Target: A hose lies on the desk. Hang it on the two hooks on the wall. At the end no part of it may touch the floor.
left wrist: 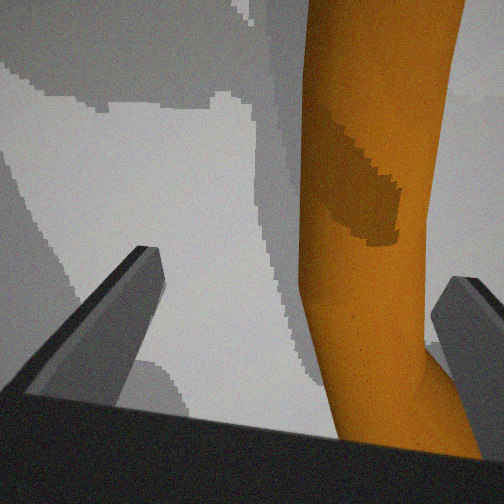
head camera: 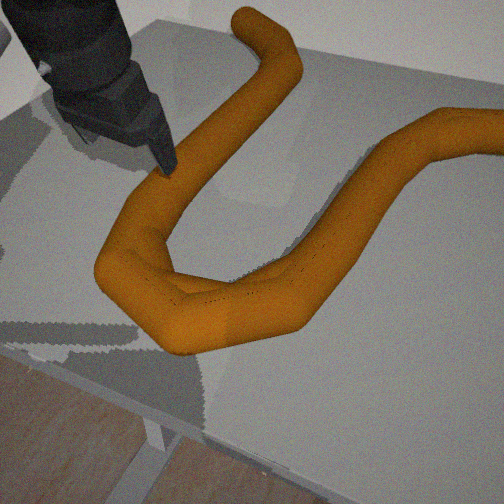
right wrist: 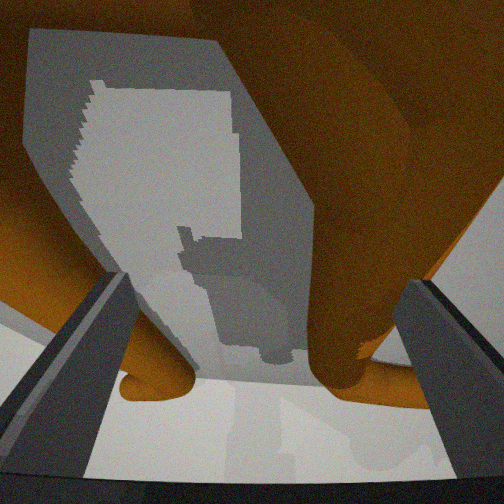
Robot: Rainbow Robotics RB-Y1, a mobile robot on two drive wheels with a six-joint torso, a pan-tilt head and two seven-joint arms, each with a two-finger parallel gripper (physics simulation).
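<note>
A thick orange hose (head camera: 240, 280) lies in a U-shaped bend on the grey desk (head camera: 350, 350). One end curls at the back of the desk, and the other arm runs off the right edge of the picture. My left gripper (head camera: 162, 160) hovers at the hose's left arm, open and empty. In the left wrist view the hose (left wrist: 372, 225) runs between the spread fingers of the left gripper (left wrist: 310, 300), close to the right finger. In the right wrist view the right gripper (right wrist: 265, 320) is open and empty, with the hose (right wrist: 345, 175) looming close in front. No hooks are in view.
The desk's front edge and one leg (head camera: 145, 455) show at the lower left, above a brown wooden floor (head camera: 55, 440). A pale wall (head camera: 400, 30) stands behind the desk.
</note>
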